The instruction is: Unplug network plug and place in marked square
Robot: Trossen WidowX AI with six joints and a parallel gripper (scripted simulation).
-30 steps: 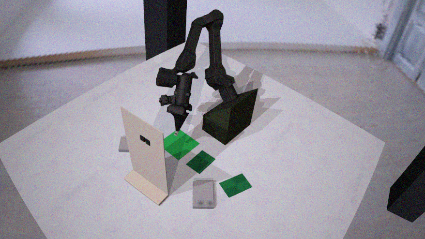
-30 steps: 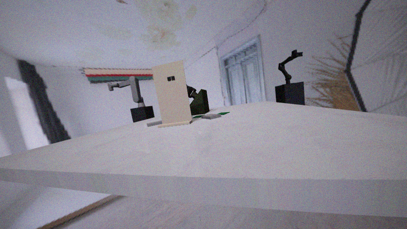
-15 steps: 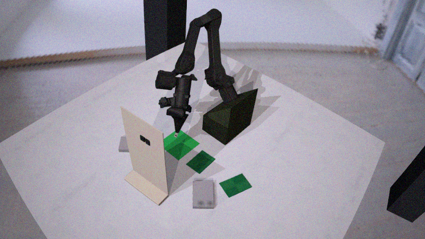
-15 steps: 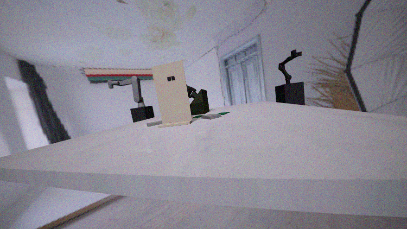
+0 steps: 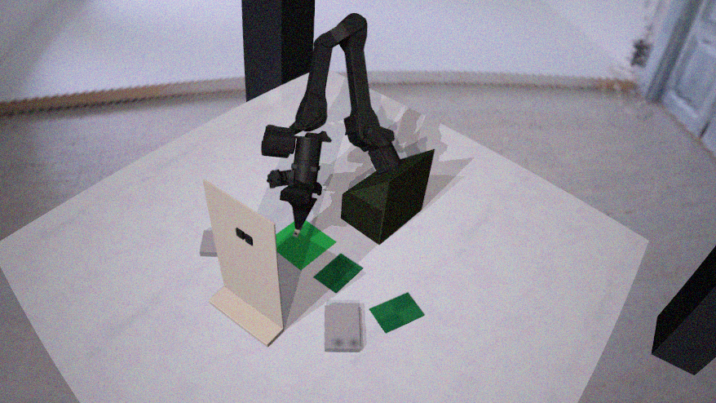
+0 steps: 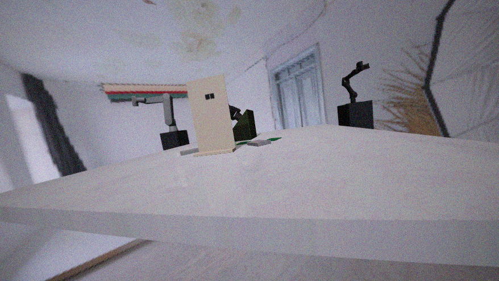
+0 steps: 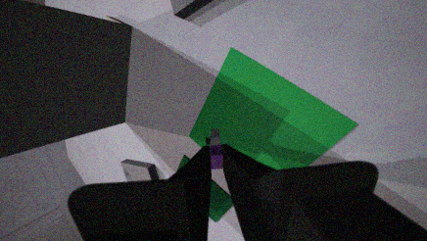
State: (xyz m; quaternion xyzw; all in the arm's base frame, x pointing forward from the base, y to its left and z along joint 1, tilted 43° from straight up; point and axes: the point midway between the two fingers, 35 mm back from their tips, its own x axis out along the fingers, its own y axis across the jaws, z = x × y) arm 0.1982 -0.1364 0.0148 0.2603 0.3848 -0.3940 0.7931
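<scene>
My gripper tip is now 5 cm above the green marked square and 1 cm past it. Also, from my gripper tip: beige upright panel 21 cm ahead, 9 cm above, 4 cm to the left; then purple network plug right at my gripper tip.
</scene>
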